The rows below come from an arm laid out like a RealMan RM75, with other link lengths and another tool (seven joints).
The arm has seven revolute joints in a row. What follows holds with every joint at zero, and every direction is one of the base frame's. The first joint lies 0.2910 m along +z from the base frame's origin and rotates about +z. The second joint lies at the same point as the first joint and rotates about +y. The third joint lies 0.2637 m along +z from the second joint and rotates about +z. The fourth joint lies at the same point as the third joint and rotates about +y. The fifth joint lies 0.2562 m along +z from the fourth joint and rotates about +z. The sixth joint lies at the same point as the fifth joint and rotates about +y. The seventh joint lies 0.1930 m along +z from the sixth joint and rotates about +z. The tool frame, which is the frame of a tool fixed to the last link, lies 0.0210 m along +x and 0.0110 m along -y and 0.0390 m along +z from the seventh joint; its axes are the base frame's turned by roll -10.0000, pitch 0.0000 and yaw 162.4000 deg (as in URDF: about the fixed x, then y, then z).
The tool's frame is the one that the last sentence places.
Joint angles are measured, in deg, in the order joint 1, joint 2, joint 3, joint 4, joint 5, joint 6, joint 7. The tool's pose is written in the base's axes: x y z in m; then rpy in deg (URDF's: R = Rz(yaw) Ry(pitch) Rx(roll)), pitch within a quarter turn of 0, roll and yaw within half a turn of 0. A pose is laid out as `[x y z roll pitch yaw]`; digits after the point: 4 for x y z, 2 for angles.
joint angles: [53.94 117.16 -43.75 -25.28 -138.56 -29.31 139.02]
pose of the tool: [0.2918 0.5948 -0.0131 122.90 -27.32 140.05]
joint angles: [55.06 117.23 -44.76 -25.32 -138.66 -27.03 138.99]
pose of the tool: [0.2811 0.6051 -0.0082 120.44 -27.11 142.72]
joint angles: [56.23 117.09 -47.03 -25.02 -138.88 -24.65 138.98]
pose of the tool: [0.2701 0.6146 -0.0047 117.87 -25.56 145.87]
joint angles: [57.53 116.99 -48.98 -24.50 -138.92 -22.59 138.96]
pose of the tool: [0.2578 0.6229 -0.0032 115.98 -24.24 148.56]
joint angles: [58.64 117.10 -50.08 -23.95 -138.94 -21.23 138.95]
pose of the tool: [0.2475 0.6278 -0.0049 115.09 -23.47 150.22]
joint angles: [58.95 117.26 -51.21 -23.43 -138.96 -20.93 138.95]
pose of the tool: [0.2452 0.6267 -0.0106 115.34 -22.36 150.62]
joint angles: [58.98 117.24 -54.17 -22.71 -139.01 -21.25 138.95]
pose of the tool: [0.2460 0.6219 -0.0203 116.20 -19.34 151.17]
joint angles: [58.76 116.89 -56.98 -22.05 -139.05 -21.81 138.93]
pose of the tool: [0.2510 0.6171 -0.0259 116.89 -16.37 151.48]
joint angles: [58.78 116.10 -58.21 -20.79 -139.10 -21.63 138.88]
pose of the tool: [0.2594 0.6156 -0.0240 116.65 -14.76 151.23]
